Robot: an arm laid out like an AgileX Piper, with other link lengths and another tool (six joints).
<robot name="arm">
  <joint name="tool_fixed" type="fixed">
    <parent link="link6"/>
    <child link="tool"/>
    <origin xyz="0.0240 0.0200 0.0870" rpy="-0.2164 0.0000 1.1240"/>
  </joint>
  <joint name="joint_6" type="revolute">
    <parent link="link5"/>
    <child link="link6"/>
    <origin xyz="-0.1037 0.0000 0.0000" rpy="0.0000 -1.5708 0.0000"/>
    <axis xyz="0 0 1"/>
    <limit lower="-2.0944" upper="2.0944"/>
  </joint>
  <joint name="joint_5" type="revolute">
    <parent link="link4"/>
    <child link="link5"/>
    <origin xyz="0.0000 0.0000 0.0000" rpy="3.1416 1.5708 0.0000"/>
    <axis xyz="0 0 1"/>
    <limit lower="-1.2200" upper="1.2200"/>
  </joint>
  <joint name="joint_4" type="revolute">
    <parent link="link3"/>
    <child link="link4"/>
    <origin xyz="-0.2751 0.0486 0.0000" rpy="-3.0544 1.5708 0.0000"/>
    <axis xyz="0 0 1"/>
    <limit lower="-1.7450" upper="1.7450"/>
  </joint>
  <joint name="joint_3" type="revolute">
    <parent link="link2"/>
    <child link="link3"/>
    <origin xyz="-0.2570 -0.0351 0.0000" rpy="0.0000 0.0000 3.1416"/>
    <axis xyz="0 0 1"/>
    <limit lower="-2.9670" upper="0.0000"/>
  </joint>
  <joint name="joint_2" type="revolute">
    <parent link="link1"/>
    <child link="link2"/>
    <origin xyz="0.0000 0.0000 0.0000" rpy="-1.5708 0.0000 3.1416"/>
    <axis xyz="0 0 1"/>
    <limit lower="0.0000" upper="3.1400"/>
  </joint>
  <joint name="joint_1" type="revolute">
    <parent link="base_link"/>
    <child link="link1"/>
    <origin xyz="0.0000 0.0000 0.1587" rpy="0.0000 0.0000 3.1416"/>
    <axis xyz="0 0 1"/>
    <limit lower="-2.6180" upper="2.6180"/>
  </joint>
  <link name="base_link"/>
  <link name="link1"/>
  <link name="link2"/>
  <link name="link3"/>
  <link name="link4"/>
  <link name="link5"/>
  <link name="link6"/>
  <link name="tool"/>
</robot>
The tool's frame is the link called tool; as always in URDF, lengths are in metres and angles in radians.
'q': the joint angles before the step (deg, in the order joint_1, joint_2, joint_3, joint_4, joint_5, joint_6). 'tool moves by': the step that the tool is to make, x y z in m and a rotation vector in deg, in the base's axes. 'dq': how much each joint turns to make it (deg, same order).
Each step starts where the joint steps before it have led.
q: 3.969 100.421 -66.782 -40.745 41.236 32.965
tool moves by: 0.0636 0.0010 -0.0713 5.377 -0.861 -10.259
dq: 0.006 20.876 -15.704 -0.265 -0.886 13.377
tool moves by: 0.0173 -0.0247 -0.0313 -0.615 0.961 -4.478
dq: -2.286 8.141 -6.922 -1.236 1.243 2.658
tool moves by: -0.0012 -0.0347 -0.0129 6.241 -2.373 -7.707
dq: -5.261 1.437 -0.275 5.449 -3.701 1.408
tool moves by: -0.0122 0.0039 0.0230 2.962 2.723 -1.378
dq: -0.358 -3.972 -0.014 7.948 5.413 -6.670
